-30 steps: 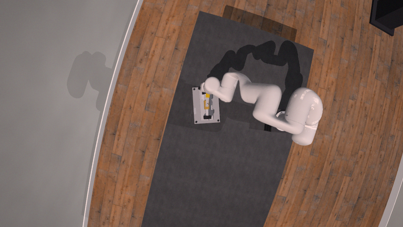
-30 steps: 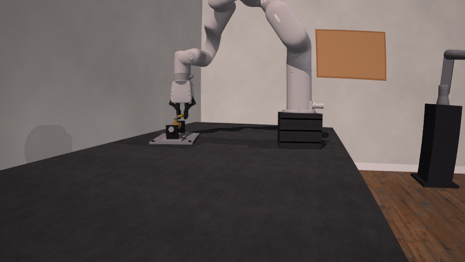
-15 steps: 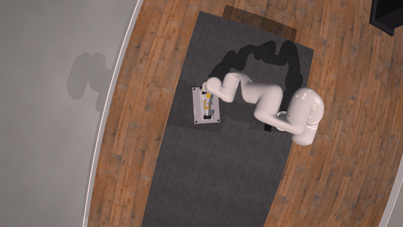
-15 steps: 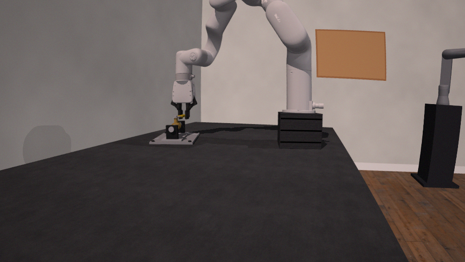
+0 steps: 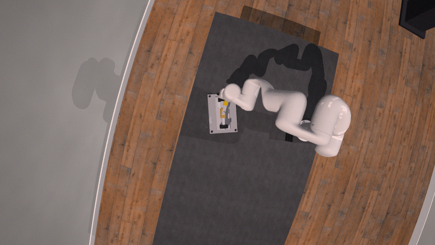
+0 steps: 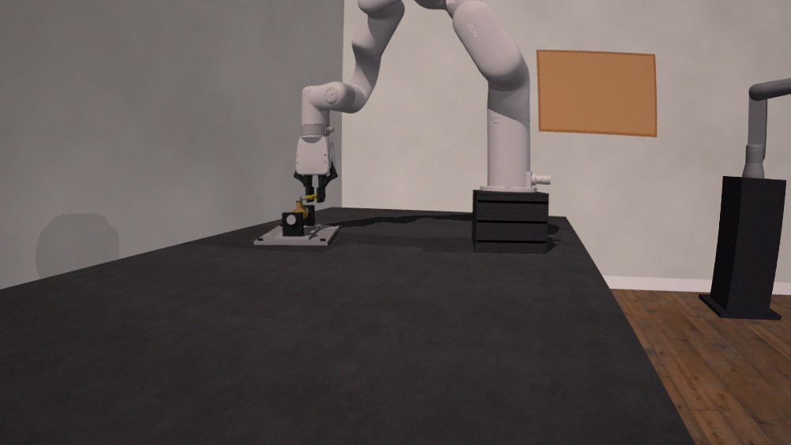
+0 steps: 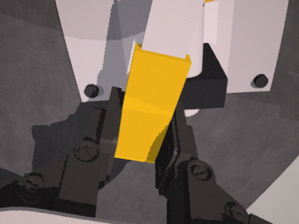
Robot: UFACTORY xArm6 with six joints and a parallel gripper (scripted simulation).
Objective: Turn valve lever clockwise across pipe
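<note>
Now: hand 5 cm to the right of the lever.
</note>
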